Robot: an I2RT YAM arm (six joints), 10 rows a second.
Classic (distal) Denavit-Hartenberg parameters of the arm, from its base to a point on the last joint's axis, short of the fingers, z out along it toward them. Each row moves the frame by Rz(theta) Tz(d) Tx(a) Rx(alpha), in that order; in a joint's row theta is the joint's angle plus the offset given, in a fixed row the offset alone. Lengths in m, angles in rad.
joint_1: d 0.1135, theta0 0, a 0.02, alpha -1.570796
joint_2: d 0, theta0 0, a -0.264, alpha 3.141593
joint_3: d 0, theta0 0.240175, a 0.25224, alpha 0
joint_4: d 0, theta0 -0.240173, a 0.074, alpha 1.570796
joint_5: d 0, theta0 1.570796, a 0, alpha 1.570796
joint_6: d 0.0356, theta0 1.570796, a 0, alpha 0
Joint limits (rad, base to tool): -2.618..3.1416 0..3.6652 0..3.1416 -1.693..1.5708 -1.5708..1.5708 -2.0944..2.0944
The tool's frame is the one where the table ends.
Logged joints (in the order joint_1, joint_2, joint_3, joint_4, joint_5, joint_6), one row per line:
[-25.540 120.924 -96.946 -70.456 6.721 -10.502]
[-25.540 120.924 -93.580 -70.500 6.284 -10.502]
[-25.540 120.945 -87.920 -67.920 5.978 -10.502]
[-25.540 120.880 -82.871 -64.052 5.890 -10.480]
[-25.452 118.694 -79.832 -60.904 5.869 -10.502]
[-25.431 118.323 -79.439 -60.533 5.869 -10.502]
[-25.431 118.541 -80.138 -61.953 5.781 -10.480]
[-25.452 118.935 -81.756 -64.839 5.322 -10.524]
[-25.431 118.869 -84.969 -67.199 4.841 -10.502]
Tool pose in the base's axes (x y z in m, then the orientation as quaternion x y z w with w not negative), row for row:
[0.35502 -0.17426 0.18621 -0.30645 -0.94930 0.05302 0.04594]
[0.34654 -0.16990 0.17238 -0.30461 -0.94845 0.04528 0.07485]
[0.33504 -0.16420 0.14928 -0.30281 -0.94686 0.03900 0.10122]
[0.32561 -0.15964 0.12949 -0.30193 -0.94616 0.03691 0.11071]
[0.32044 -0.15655 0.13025 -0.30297 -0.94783 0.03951 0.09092]
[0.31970 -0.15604 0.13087 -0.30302 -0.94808 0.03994 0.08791]
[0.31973 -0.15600 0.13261 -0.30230 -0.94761 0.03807 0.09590]
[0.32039 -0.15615 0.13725 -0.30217 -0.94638 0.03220 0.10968]
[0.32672 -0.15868 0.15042 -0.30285 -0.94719 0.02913 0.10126]
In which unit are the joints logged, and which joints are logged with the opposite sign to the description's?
The joints are logged in degrees. Opposite sign: joint_3, joint_6.
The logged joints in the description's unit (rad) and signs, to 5 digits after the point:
[-0.44576 2.11052 1.69203 -1.22969 0.11730 0.18329]
[-0.44576 2.11052 1.63328 -1.23046 0.10968 0.18329]
[-0.44576 2.11089 1.53449 -1.18543 0.10434 0.18329]
[-0.44576 2.10975 1.44637 -1.11792 0.10280 0.18291]
[-0.44422 2.07160 1.39333 -1.06298 0.10243 0.18329]
[-0.44385 2.06513 1.38647 -1.05650 0.10243 0.18329]
[-0.44385 2.06893 1.39867 -1.08128 0.10090 0.18291]
[-0.44422 2.07581 1.42691 -1.13165 0.09289 0.18368]
[-0.44385 2.07466 1.48299 -1.17284 0.08449 0.18329]

